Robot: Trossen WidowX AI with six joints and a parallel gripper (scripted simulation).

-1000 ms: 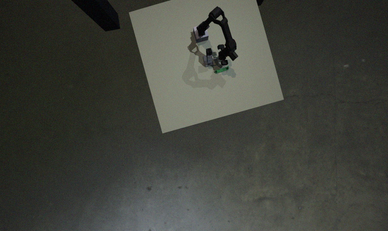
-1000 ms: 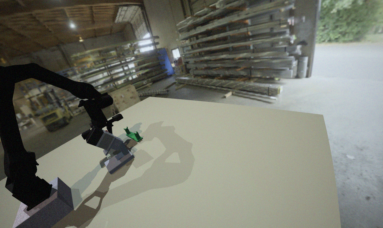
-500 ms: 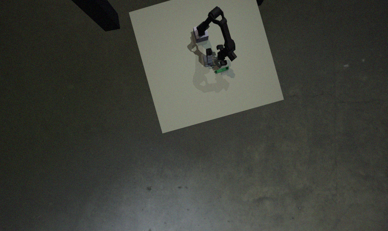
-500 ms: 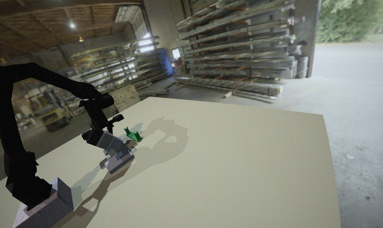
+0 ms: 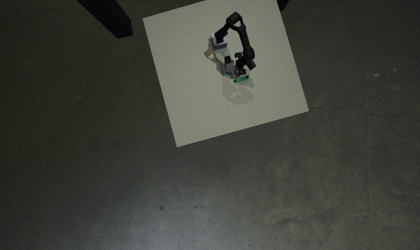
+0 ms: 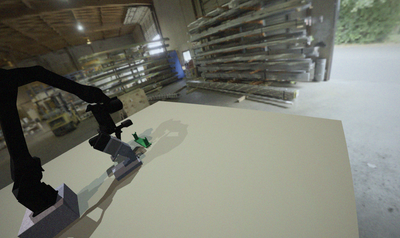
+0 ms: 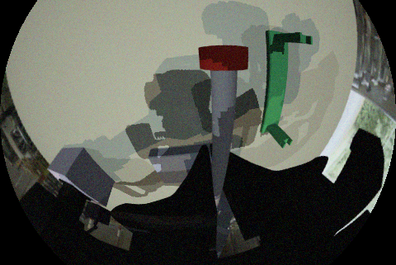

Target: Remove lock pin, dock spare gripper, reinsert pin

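Now: gripper tip 10 mm past the mount and 80 mm to the left of it. The rest, counted from my gripper tip: green cradle (100 mm ahead, 40 mm to the left, 30 mm below); dark grey spare gripper (20 mm behind, 80 mm to the right, 70 mm above).
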